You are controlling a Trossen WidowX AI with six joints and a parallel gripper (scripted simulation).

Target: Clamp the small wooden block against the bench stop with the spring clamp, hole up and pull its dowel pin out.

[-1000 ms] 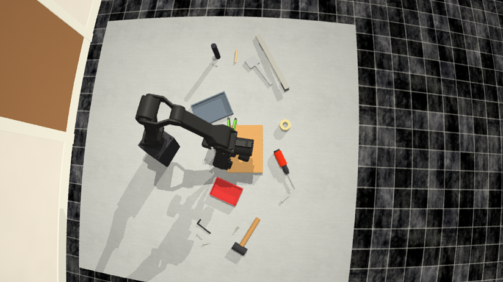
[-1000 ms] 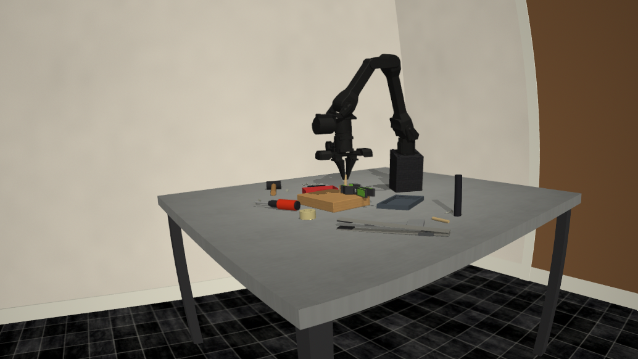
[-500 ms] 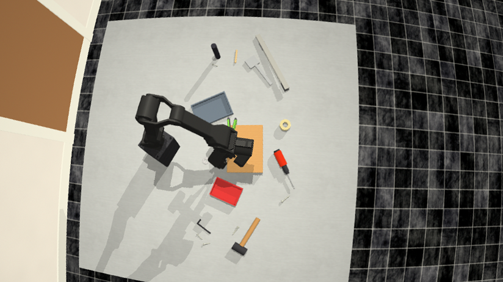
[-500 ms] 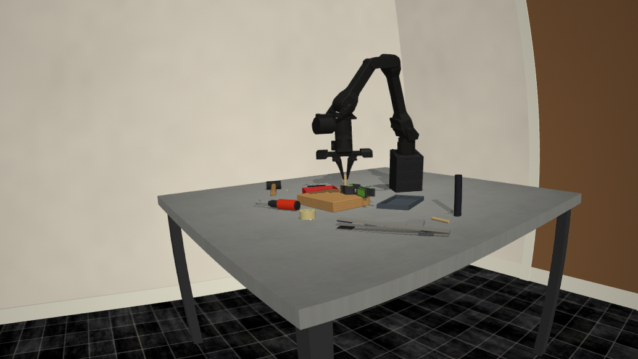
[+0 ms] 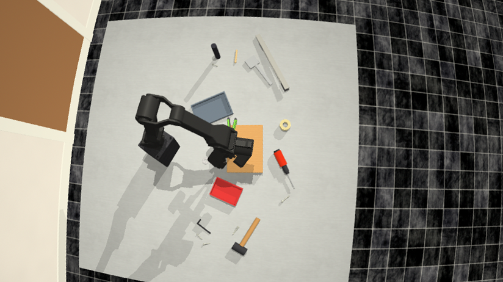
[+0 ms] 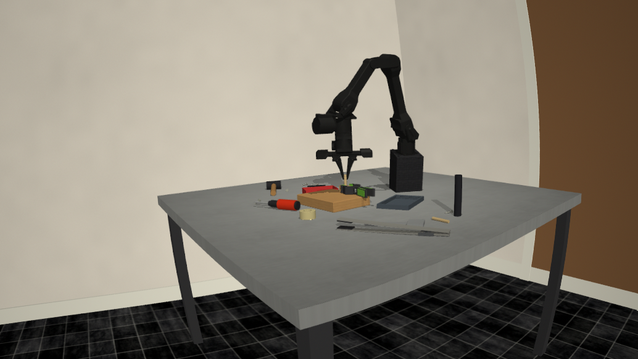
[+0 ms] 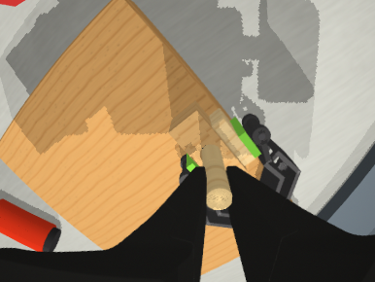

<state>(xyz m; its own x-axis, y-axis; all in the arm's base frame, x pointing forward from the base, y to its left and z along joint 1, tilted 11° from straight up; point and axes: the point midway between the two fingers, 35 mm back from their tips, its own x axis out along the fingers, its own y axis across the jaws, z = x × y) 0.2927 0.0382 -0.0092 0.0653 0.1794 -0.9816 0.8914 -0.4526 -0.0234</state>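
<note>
The dowel pin is 40 mm below my hand. The rest, counted from my hand: small wooden block (70 mm below); wooden board (60 mm ahead, 20 mm to the left, 100 mm below); wooden stop (10 mm behind, 70 mm below).
</note>
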